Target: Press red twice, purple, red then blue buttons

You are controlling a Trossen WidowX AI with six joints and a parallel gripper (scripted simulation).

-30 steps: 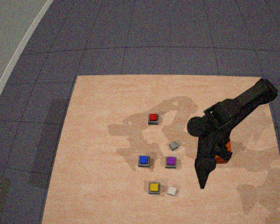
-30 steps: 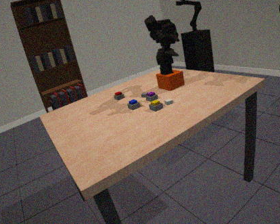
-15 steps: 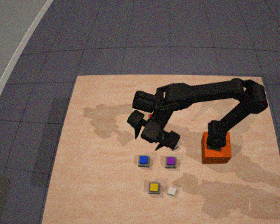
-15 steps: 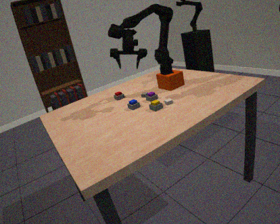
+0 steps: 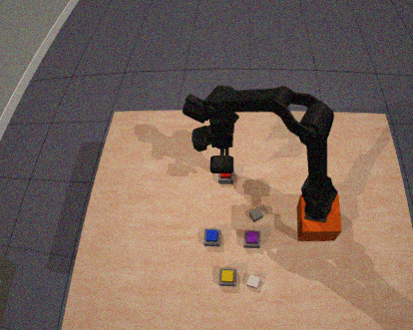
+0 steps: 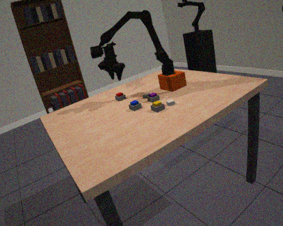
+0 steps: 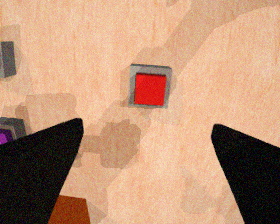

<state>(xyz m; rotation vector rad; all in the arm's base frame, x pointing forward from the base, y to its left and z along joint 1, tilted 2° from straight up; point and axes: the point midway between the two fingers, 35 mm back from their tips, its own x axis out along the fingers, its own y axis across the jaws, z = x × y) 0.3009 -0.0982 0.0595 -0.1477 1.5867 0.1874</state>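
Right now the red button is 90 mm below my gripper tip. The rest, counted from my gripper tip: grey block (120 mm below, 120 mm behind, 110 mm to the left); then blue button (210 mm to the left, 90 mm below, 10 mm behind); then purple button (190 mm to the left, 130 mm behind, 90 mm below).
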